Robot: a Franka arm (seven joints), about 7 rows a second.
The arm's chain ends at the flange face. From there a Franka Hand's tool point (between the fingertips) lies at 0.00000 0.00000 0.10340 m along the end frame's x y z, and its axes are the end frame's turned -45 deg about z.
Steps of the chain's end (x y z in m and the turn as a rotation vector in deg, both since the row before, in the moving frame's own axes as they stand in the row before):
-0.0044, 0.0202, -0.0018, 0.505, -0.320, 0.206
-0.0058, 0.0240, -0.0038, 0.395, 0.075, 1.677
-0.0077, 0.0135, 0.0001, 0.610, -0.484, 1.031
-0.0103, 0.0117, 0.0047, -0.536, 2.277, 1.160
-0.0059, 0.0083, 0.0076, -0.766, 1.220, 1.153
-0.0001, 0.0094, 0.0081, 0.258, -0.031, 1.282
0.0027, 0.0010, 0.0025, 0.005, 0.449, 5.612
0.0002, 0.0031, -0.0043, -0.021, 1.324, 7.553
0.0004, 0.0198, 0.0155, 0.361, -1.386, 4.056
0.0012, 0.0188, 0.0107, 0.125, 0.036, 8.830
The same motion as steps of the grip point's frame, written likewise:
-0.0172, 0.0101, -0.0018, 0.583, 0.131, 0.206
-0.0205, 0.0125, -0.0038, 0.226, 0.332, 1.677
-0.0148, 0.0027, 0.0001, 0.774, 0.089, 1.031
-0.0134, 0.0046, 0.0046, -1.989, 1.231, 1.160
-0.0095, 0.0042, 0.0076, -1.404, 0.321, 1.153
-0.0064, 0.0062, 0.0081, 0.204, 0.161, 1.282
0.0018, 0.0032, 0.0025, -0.314, 0.321, 5.612
-0.0005, 0.0042, -0.0043, -0.951, 0.921, 7.553
-0.0149, 0.0120, 0.0155, 1.235, -0.725, 4.056
-0.0122, 0.0140, 0.0107, 0.063, 0.114, 8.830

